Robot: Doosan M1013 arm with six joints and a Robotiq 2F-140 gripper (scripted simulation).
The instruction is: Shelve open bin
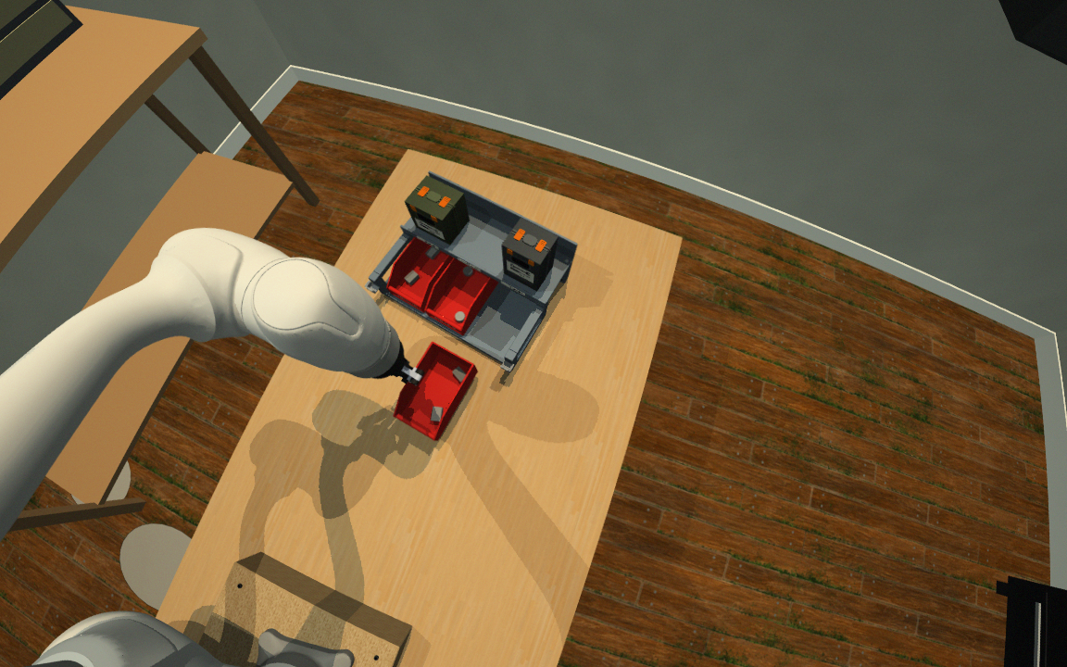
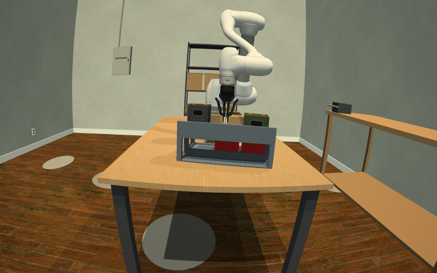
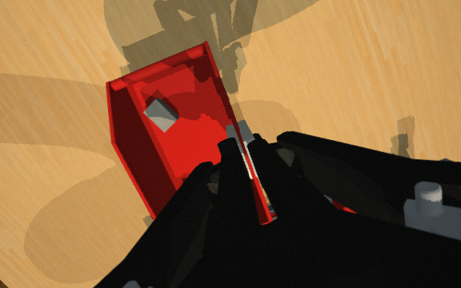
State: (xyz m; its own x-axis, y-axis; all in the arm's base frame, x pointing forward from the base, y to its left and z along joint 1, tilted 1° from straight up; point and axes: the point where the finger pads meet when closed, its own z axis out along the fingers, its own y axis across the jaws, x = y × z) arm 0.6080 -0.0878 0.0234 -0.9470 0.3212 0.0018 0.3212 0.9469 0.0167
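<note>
Now: hand 14 cm short of the front lip, 2 cm to the left of it and 10 cm above it.
</note>
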